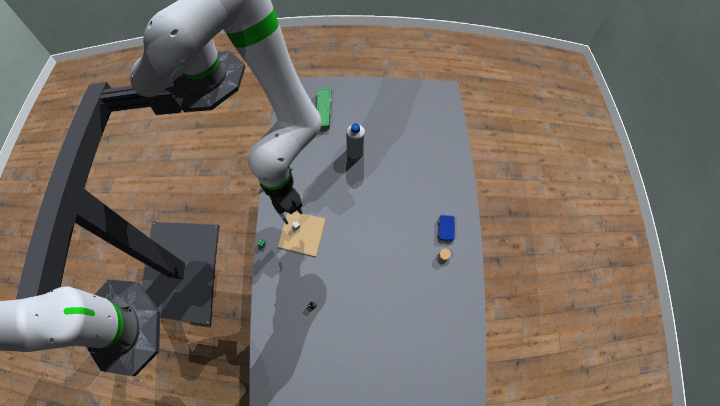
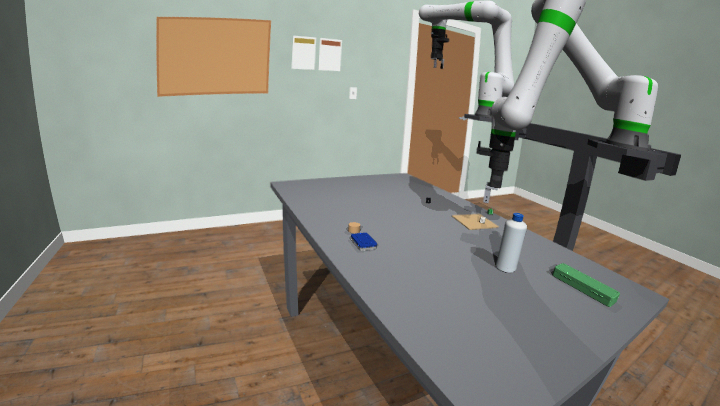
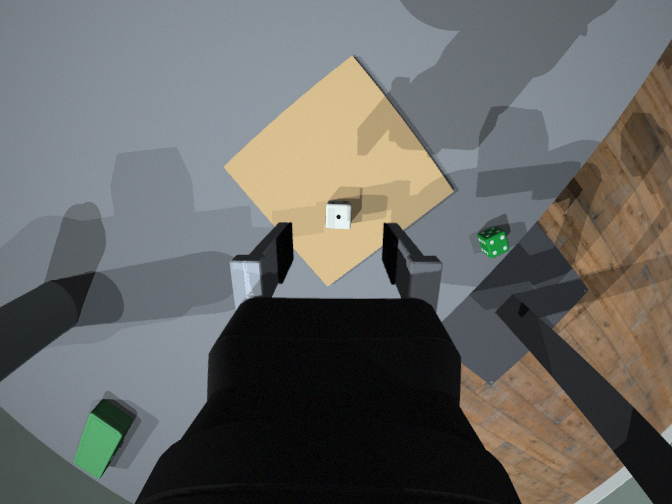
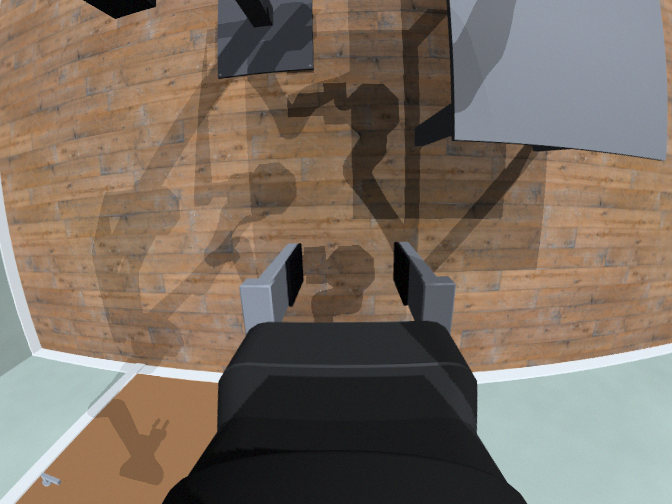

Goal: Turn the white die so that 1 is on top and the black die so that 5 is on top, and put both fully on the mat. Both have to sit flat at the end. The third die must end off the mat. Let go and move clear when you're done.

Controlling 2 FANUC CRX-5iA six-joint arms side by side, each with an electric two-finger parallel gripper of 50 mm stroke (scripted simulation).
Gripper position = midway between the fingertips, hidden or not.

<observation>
In view: the left gripper (image 3: 337, 241), the right gripper (image 4: 347, 261), a tan mat (image 1: 306, 239) and a green die (image 3: 493, 241).
The tan mat is seen too in image 3 (image 3: 342, 140). Image 4 does not show the tan mat: it is out of frame. Image 4 does not show the green die: it is out of frame.
</observation>
